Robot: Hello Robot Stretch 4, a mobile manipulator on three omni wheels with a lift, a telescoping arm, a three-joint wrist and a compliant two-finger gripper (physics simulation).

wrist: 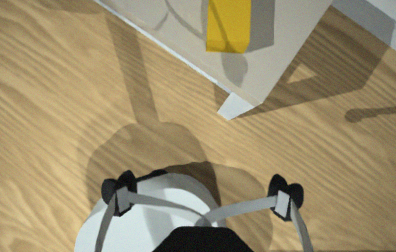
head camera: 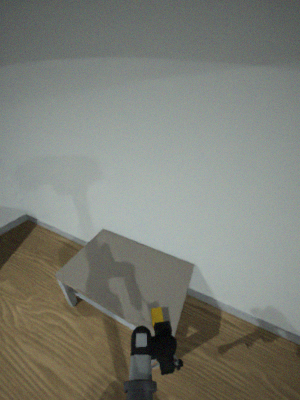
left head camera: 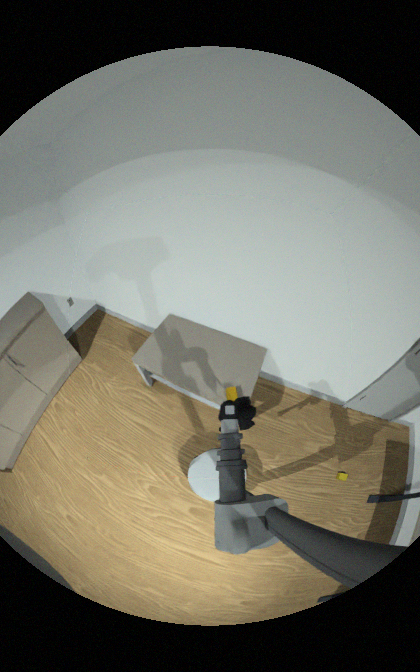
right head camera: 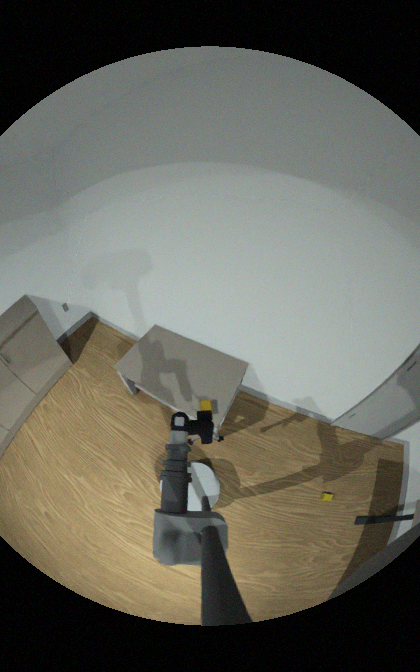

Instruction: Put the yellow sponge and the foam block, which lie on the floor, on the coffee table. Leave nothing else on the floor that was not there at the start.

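Places are measured from the robot's base along level axes (x right, y up, z back), in millimetres.
Pixels of known places: gripper, fingertip midpoint: (wrist: pixel 202 187); robot's base, origin of the base link: (left head camera: pixel 215 473) (right head camera: pixel 190 486).
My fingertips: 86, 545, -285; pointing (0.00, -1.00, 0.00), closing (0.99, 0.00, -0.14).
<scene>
Ahead of a thing's pixels: the offset from my fingertips to its middle, as dx, dy, dz. "spot": to the spot under its first point. Level surfaces: height alone.
A deep-yellow block @(+1, -101, -233) (head camera: pixel 157 316) (left head camera: pixel 231 393) (right head camera: pixel 205 405) (wrist: pixel 228 27), apparently the foam block, rests on the coffee table @(dy -123) (head camera: pixel 150 255) (left head camera: pixel 225 345) (right head camera: pixel 200 355) (wrist: pixel 295 25) near its front right corner. A smaller yellow piece @(+1047, -551, +552) (left head camera: pixel 342 476) (right head camera: pixel 327 496), apparently the yellow sponge, lies on the floor to the right of the table. My gripper (head camera: pixel 167 365) (right head camera: pixel 205 439) (wrist: pixel 202 187) is open and empty, its fingers wide apart. It hangs off the table's front edge, apart from the block. The table's front right corner is partly hidden by the gripper in the head view.
A white round object (left head camera: pixel 202 475) (right head camera: pixel 205 485) (wrist: pixel 125 235) stands on the floor beneath the arm, in front of the table. A brown cabinet @(spot: -1715, -143, -436) (left head camera: pixel 45 360) (right head camera: pixel 35 355) stands at the left. A grey cabinet @(spot: +1417, -5, -79) (left head camera: pixel 390 385) (right head camera: pixel 385 405) is at the right. The wall runs behind the table.
</scene>
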